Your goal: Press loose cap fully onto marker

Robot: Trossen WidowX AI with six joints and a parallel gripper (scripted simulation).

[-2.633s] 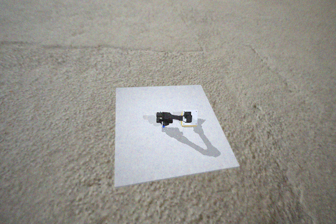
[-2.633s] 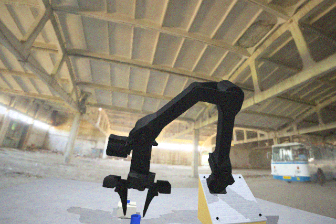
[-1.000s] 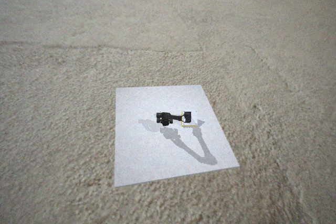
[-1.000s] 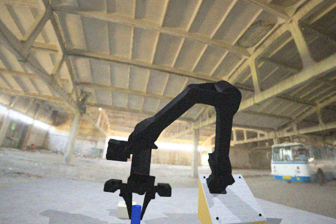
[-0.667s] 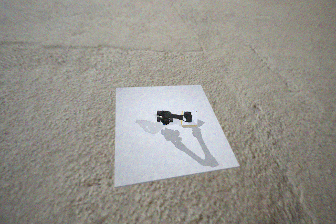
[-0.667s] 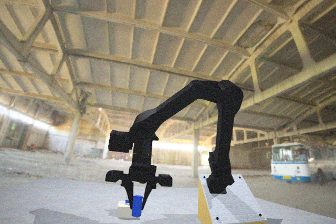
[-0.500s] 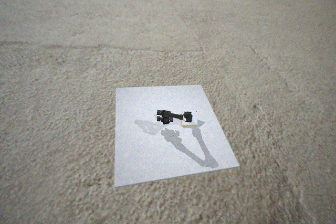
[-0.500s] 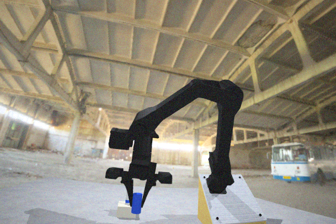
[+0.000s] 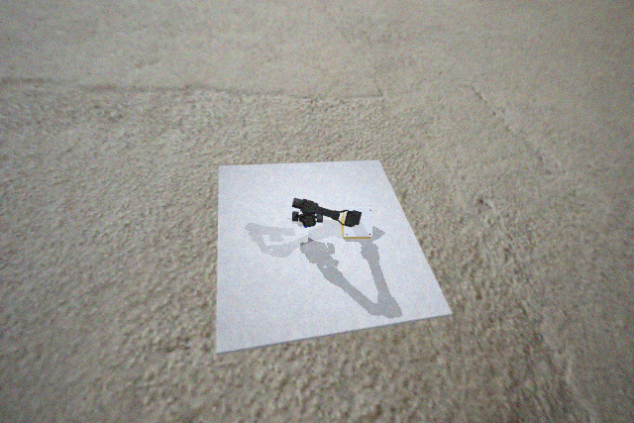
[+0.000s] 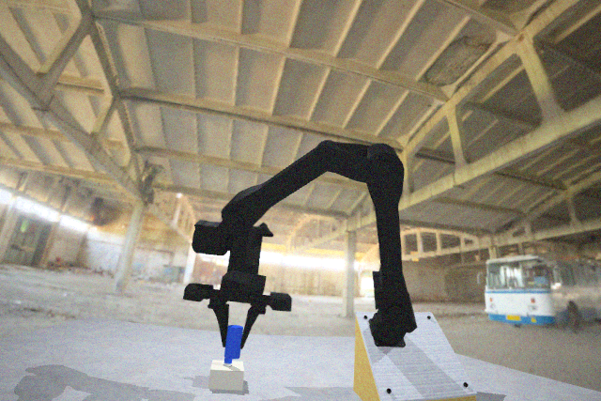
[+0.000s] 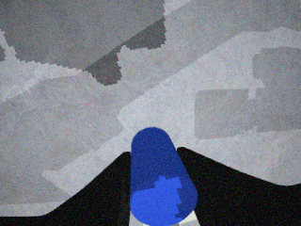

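The beige holder block lies 20 mm ahead of my gripper tip, 110 mm to the right of it and 80 mm below it. Also, from my gripper tip: blue cap 10 mm above.
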